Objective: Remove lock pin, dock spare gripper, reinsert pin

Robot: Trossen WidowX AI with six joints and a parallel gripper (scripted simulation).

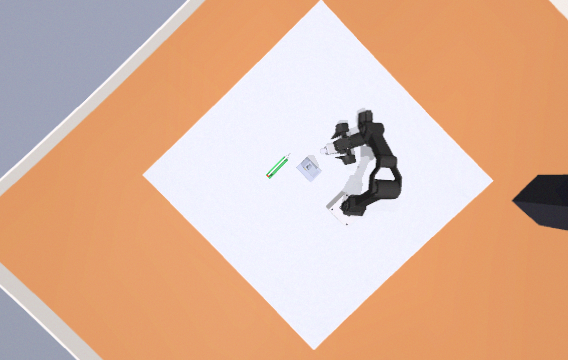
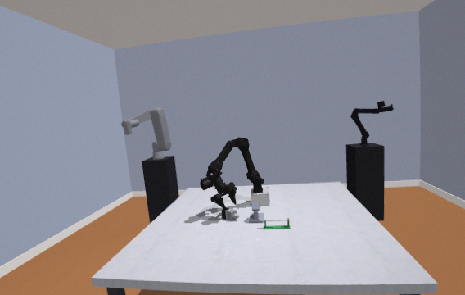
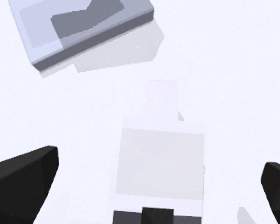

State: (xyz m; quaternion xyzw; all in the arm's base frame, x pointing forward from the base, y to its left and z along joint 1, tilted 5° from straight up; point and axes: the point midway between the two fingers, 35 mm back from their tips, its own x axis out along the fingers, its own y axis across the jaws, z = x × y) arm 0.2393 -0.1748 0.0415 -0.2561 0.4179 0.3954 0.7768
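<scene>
The spare gripper lies 5 cm below my gripper tip. Round my gripper tip: bluish-grey socket 15 cm to the left, 3 cm below, 2 cm ahead; green strip 26 cm to the left, 14 cm ahead, 5 cm below.
</scene>
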